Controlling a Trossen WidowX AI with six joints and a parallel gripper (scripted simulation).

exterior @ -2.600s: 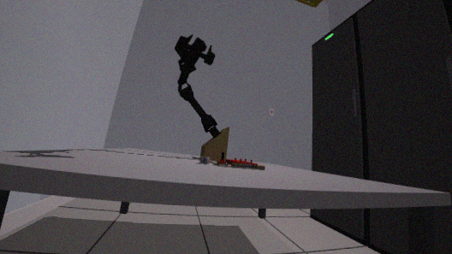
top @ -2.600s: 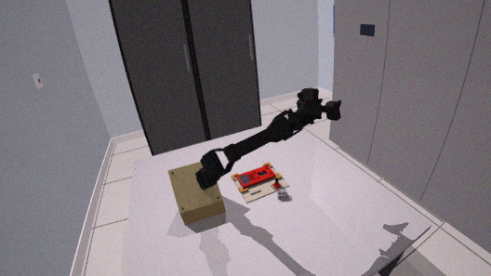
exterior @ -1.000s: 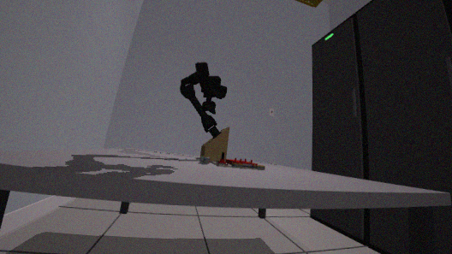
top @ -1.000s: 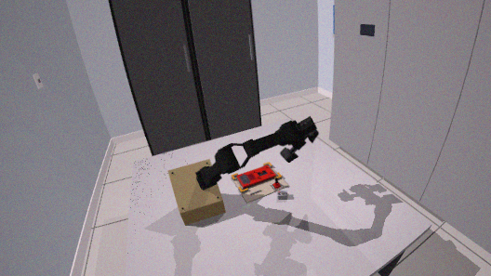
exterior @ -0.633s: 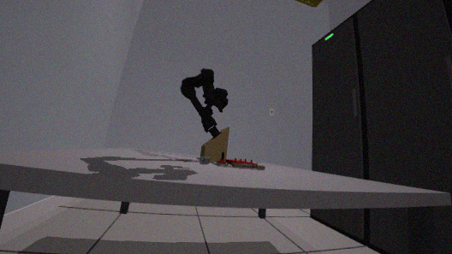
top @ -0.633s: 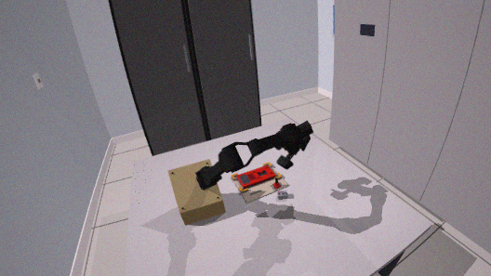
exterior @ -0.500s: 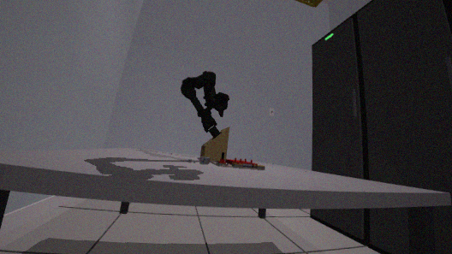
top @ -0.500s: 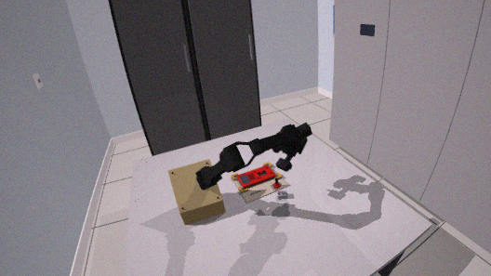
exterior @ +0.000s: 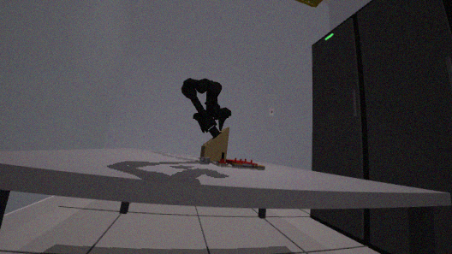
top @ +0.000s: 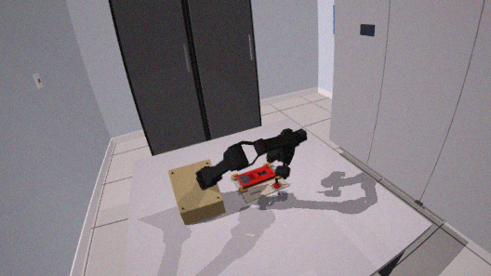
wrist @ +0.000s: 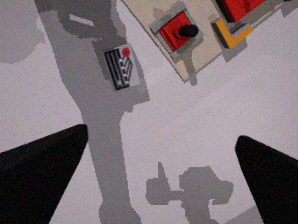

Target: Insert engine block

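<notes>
The grey engine block is 140 mm below my gripper tip, 30 mm behind it and 10 mm to the right of it.
</notes>
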